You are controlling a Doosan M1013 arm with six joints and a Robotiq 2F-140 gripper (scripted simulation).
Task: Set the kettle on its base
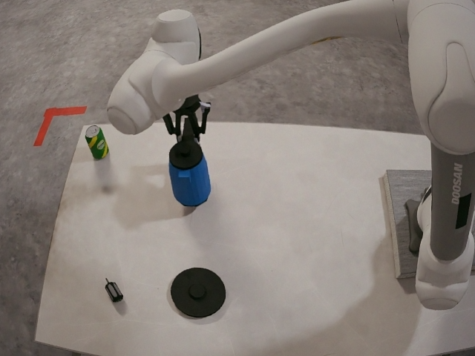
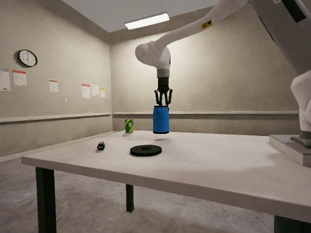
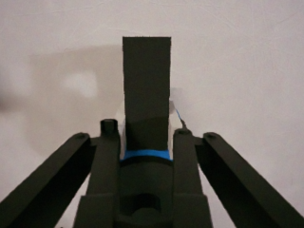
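The blue kettle is 30 mm to the left of my hand and 60 mm below it. Also, from my hand: green can: 360 mm ahead, 80 mm to the right, 130 mm below; round black base: 60 mm behind, 360 mm to the left, 180 mm below.
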